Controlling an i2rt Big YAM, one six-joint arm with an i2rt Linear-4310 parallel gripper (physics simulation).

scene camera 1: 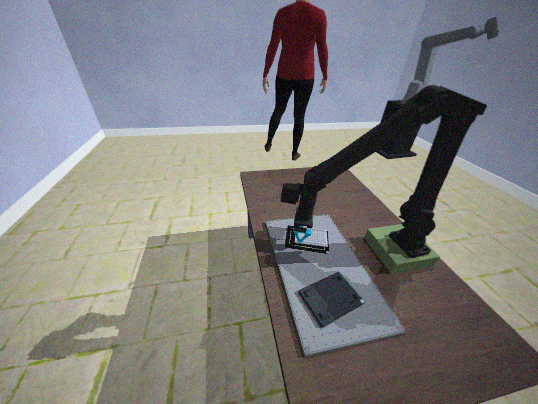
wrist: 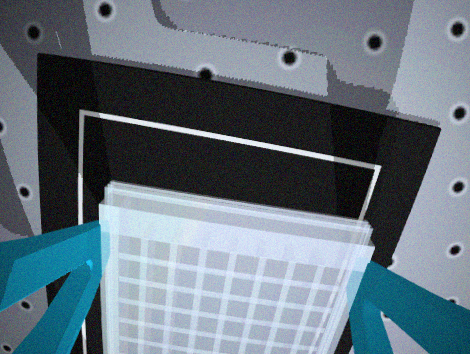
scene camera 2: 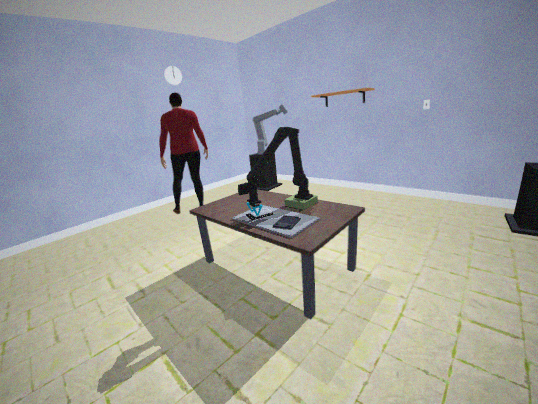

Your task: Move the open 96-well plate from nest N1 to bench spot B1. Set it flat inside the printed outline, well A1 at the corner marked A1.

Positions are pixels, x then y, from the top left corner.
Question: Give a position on a black mat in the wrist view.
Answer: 65,85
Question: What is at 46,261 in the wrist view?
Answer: The gripper.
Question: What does the gripper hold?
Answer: A well plate.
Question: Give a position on a well plate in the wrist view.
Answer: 175,265
